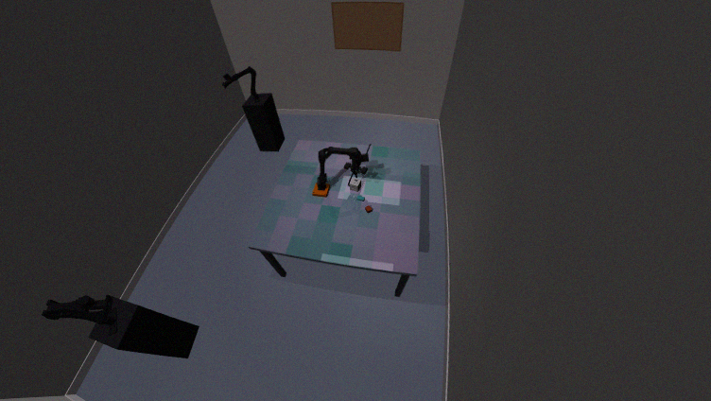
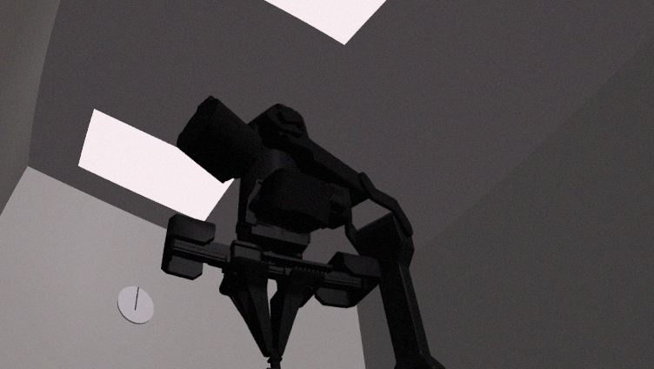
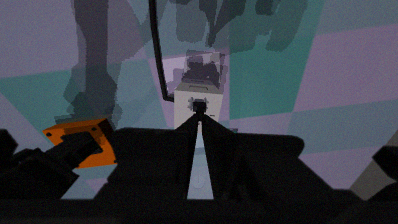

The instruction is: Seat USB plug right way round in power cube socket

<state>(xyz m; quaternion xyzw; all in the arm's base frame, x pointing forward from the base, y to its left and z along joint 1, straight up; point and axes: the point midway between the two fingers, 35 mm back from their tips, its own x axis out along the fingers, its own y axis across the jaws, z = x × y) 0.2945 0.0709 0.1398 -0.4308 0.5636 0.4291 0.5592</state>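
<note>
The dark USB plug is 20 mm below my gripper tip. From my gripper tip the other things lie so: red block 250 mm to the right, 130 mm ahead, 120 mm below; teal block 140 mm to the right, 130 mm below, 50 mm ahead.
</note>
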